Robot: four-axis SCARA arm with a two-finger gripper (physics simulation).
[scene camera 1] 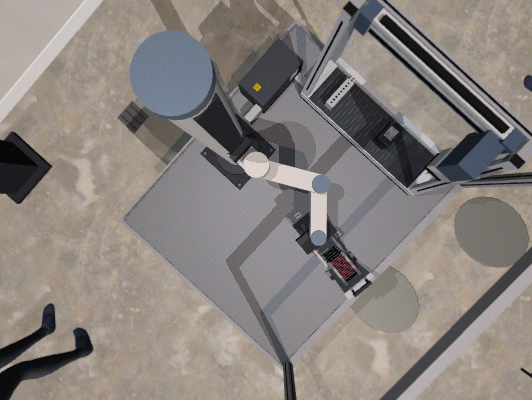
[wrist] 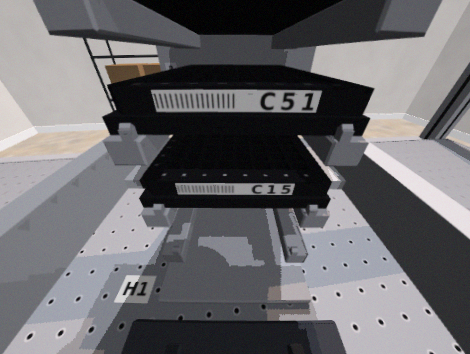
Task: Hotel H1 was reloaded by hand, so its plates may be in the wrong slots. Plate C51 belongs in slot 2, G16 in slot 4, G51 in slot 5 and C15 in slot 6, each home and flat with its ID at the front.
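Frame: origin at the arm's base, x ahead, y left, z up, level; millimetres.
Seen in the pictures: gripper, fingertip midpoint: (wrist: pixel 235 130).
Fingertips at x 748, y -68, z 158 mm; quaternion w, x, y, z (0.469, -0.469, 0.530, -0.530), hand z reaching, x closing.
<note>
Offsets run from my fingertips to a thing's middle. "pt": to the spot under its first point.
Plate C15 @[dx +12, dy -2, dz -10 mm] (wrist: pixel 235 189) is a black plate with its ID facing front, low in hotel H1 @[pt dx -47, dy +14, dz -137 mm] (wrist: pixel 225 292), on the second pair of rails from the bottom. My gripper (wrist: pixel 235 130) is shut on plate C15, a pad at each long side. Plate C51 @[dx +13, dy -2, dz +26 mm] (wrist: pixel 235 101) lies on the rails above, ID at the front, and looks flat. The lowest rails hold no plate. G16 and G51 cannot be made out in the wrist view. In the scene view a plate with red wells @[dx +12, dy -2, dz +97 mm] (scene camera 1: pixel 343 267) shows at the hotel's top; its ID is not readable.
A dark nest @[pt dx -86, dy +10, dz -85 mm] (wrist: pixel 235 337) stands in front of the hotel. The label H1 @[pt dx -32, dy +103, dz -145 mm] (wrist: pixel 135 289) lies left of the hotel's base. In the scene view a dark box @[pt dx -849, dy +462, dz -30 mm] (scene camera 1: pixel 272 75) and a framed machine (scene camera 1: pixel 445 75) stand at the back. The arm (scene camera 1: pixel 318 212) reaches over the nest.
</note>
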